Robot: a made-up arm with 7 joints. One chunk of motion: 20 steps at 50 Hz.
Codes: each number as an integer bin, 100 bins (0 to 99) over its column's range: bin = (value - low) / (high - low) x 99, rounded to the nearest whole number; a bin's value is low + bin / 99 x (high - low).
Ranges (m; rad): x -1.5..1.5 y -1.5..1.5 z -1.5..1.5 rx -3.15..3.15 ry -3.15..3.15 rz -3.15..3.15
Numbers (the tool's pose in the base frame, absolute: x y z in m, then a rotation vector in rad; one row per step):
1: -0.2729 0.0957 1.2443 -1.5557 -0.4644 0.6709
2: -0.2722 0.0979 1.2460 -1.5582 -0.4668 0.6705
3: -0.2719 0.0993 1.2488 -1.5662 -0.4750 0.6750
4: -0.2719 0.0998 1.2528 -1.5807 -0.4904 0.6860
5: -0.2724 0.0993 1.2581 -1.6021 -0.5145 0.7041
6: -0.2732 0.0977 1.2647 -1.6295 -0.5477 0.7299
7: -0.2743 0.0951 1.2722 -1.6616 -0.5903 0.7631
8: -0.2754 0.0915 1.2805 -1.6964 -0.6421 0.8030
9: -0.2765 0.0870 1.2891 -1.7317 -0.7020 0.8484
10: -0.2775 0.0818 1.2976 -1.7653 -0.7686 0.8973
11: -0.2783 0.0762 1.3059 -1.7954 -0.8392 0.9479
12: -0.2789 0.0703 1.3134 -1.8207 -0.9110 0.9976
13: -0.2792 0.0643 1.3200 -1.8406 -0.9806 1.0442
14: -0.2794 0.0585 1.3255 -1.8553 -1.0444 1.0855
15: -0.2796 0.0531 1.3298 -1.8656 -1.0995 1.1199
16: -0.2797 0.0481 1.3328 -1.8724 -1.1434 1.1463
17: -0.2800 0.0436 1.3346 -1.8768 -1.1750 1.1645
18: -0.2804 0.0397 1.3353 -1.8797 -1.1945 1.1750
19: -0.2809 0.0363 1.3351 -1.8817 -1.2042 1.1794
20: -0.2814 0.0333 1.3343 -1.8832 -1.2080 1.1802
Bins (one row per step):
1: 40 53 91 25 42 60
2: 41 53 91 25 42 60
3: 41 53 91 25 42 60
4: 41 53 91 25 42 60
5: 41 53 91 24 41 61
6: 40 53 91 24 41 61
7: 40 53 91 23 40 61
8: 40 53 92 23 39 62
9: 40 52 92 22 38 63
10: 40 52 92 22 37 64
11: 40 52 93 21 36 64
12: 40 52 93 21 35 65
13: 40 52 93 21 34 66
14: 40 51 93 20 33 67
15: 40 51 93 20 32 67
16: 40 51 93 20 32 68
17: 40 51 94 20 31 68
18: 40 51 94 20 31 68
19: 40 51 94 20 31 68
20: 40 51 94 20 31 68

